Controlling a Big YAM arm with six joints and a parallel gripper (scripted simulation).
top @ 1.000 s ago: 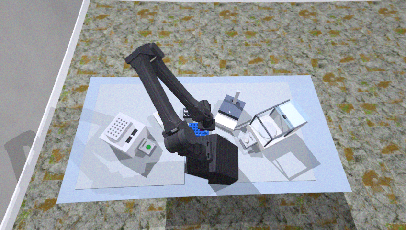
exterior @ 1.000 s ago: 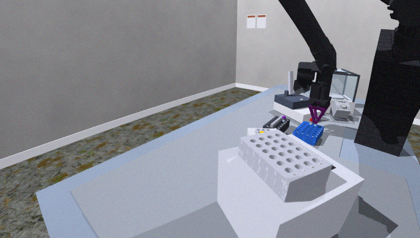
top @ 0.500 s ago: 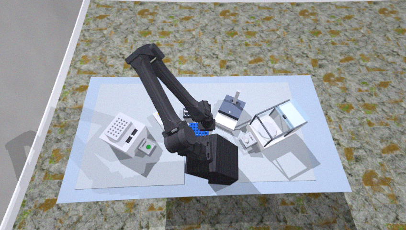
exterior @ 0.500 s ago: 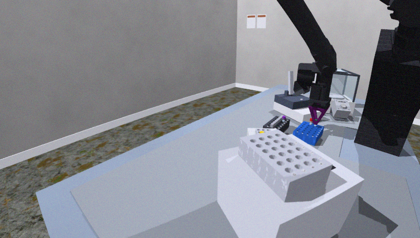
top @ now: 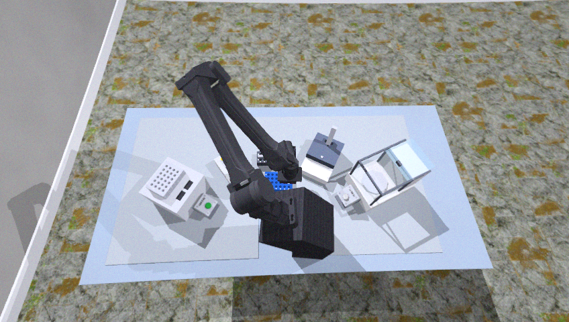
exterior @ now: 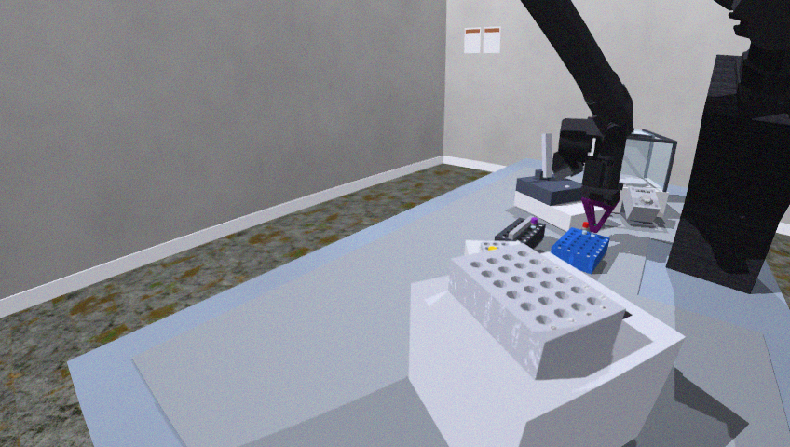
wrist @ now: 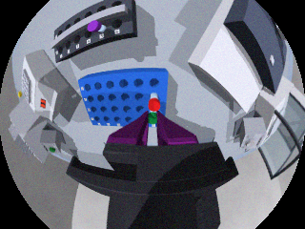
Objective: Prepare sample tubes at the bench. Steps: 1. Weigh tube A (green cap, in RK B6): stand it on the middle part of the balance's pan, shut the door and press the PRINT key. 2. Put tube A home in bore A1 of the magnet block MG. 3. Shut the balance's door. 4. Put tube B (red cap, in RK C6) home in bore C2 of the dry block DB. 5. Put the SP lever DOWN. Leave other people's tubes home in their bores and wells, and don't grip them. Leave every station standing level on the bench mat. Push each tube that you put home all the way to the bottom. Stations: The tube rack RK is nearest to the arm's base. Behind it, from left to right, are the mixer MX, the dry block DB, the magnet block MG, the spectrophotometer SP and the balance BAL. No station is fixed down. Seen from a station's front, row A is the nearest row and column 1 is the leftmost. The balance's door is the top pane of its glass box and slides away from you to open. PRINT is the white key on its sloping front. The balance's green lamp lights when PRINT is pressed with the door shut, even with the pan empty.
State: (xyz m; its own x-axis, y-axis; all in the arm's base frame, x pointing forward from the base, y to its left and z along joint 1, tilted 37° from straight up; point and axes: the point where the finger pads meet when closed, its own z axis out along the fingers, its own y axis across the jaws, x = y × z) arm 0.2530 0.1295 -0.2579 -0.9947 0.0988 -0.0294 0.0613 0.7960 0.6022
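Now: the blue rack RK 10 mm ahead of my hand, 40 mm to the left of it and 30 mm below it. From my hand the other things lie so: magnet block 130 mm ahead, 80 mm to the left, 30 mm below; white print key 80 mm behind, 240 mm to the right, 20 mm above; dry block 80 mm ahead, 250 mm to the left, 20 mm below.
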